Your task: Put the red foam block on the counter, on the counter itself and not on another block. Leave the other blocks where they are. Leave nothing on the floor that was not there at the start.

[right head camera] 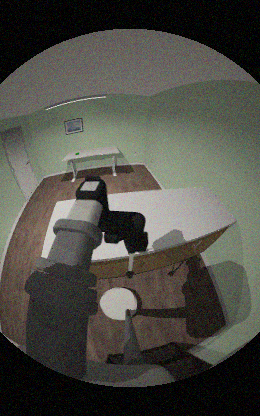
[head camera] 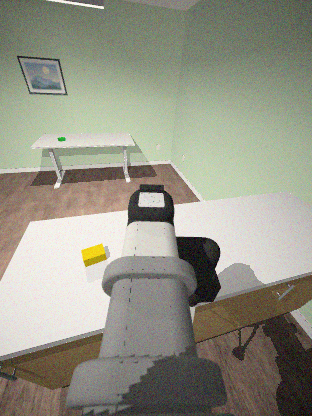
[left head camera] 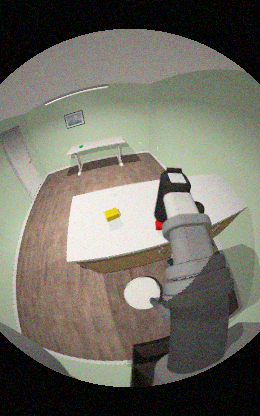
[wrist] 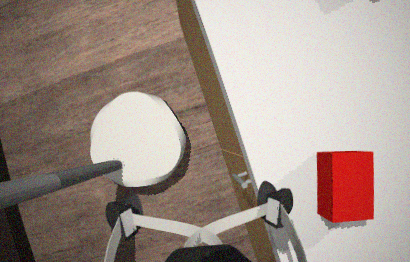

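Pixels of known places: gripper, fingertip midpoint: (left head camera: 167,249) (wrist: 199,202); robot's base at its link origin: (right head camera: 119,302) (left head camera: 141,291) (wrist: 143,140).
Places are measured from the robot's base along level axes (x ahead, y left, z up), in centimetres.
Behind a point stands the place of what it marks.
Observation:
The red foam block (left head camera: 159,225) {z 92.7, x 44.4, y -7.6 cm} (wrist: 352,186) {z 92.7, x 46.5, y -10.2 cm} rests on the white counter (head camera: 60,295) {z 88.2, x 39.1, y 32.0 cm} (left head camera: 90,240) {z 88.2, x 36.0, y 36.3 cm} (right head camera: 165,210) {z 88.2, x 72.9, y -37.0 cm} (wrist: 280,75) {z 88.2, x 39.5, y 5.9 cm}, on its bare top near the front edge. In the left head camera view the arm hides part of it. My gripper (right head camera: 130,272) (wrist: 199,202) {z 99.0, x 26.7, y -8.7 cm} is open and empty. In the wrist view its fingertips stand left of the red block and apart from it, over the counter's front edge and the floor. In the head camera view the arm hides the fingers. A yellow block (head camera: 94,255) {z 92.7, x 53.5, y 22.9 cm} (left head camera: 112,214) {z 92.6, x 53.6, y 22.5 cm} sits on the counter, left of the arm.
A green block (head camera: 61,139) {z 72.0, x 289.0, y 144.7 cm} (left head camera: 81,146) {z 70.2, x 290.8, y 143.4 cm} (right head camera: 77,154) {z 70.6, x 291.9, y 143.4 cm} lies on a white table (head camera: 105,140) {z 69.3, x 304.1, y 78.6 cm} at the far wall. A white round object (left head camera: 141,292) {z 18.7, x 0.6, y 0.7 cm} (right head camera: 117,303) {z 18.7, x 0.0, y 0.6 cm} (wrist: 135,140) {z 18.7, x 0.7, y -0.3 cm} is low in front of the counter, with a grey rod (wrist: 60,179) reaching over it.

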